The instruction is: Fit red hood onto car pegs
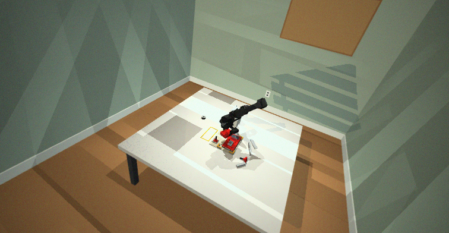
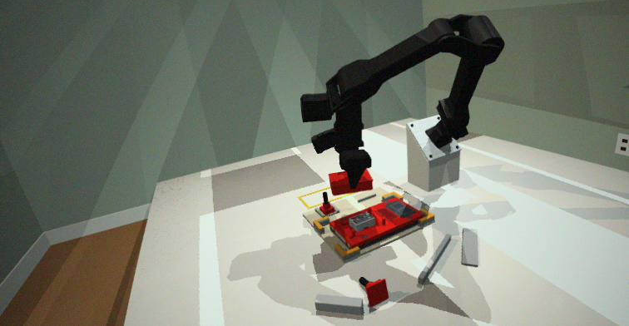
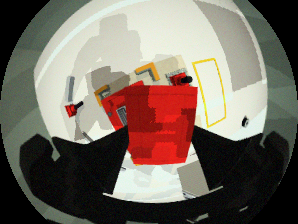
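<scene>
Now: the grey engine block 80 mm below my gripper tip, 60 mm to the left of it and 20 mm ahead of it. The rest, counted from my gripper tip: grey bar (200 mm to the left, 180 mm ahead, 100 mm below); red hood (right at my gripper tip).
</scene>
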